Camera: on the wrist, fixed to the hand. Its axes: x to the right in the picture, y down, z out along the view.
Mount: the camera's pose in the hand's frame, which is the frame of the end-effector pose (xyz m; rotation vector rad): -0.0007 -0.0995 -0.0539 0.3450 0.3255 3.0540
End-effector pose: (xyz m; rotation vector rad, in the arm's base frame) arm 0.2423 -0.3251 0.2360 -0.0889 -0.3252 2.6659
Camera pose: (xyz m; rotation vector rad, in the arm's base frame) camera 0.2917 -0.2273 0.2078 0.3967 -0.3282 -0.5257
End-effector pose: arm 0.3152 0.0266 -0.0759 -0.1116 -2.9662 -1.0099
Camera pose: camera 0.3081 -0.0849 -0.0938 -2.2569 -0.0615 0.2421
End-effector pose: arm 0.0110 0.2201 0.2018 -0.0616 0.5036 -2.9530
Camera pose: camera -0.0053 0.3307 0.1840 0.5613 -0.1573 0.0523
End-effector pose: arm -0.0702 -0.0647 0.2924 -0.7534 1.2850 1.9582
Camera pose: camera 0.0140 -0.0860 0.2198 -0.9547 -0.9096 -0.5760
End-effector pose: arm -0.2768 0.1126 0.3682 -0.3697 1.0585 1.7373
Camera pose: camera -0.2019 0.0784 0.2906 -0.9068 -0.6550 -1.0097
